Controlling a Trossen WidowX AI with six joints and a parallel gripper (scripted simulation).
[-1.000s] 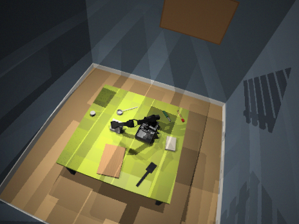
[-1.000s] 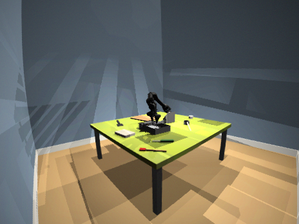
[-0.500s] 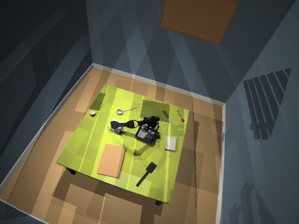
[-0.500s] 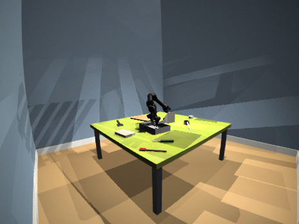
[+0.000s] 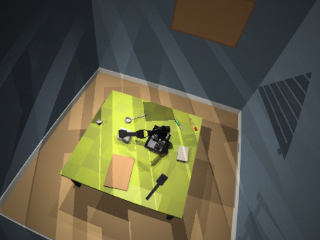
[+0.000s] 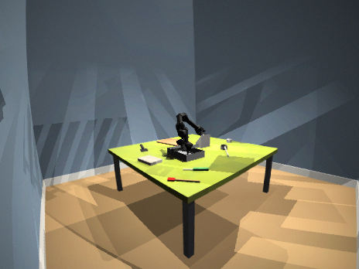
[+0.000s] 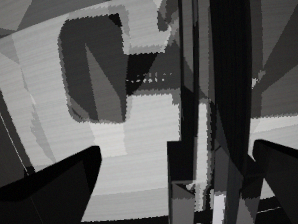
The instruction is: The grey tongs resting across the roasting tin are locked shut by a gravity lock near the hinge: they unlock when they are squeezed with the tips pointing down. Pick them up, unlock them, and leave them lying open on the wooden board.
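Now: gripper tip 1 cm to the left of the roasting tin and 1 cm past it. Round my gripper tip: yellow piece: 8 cm ahead, 4 cm above, 2 cm to the right; then white block: 32 cm ahead, 10 cm to the right, 2 cm below; then red-tipped stick: 39 cm ahead, 35 cm to the left, 3 cm below.
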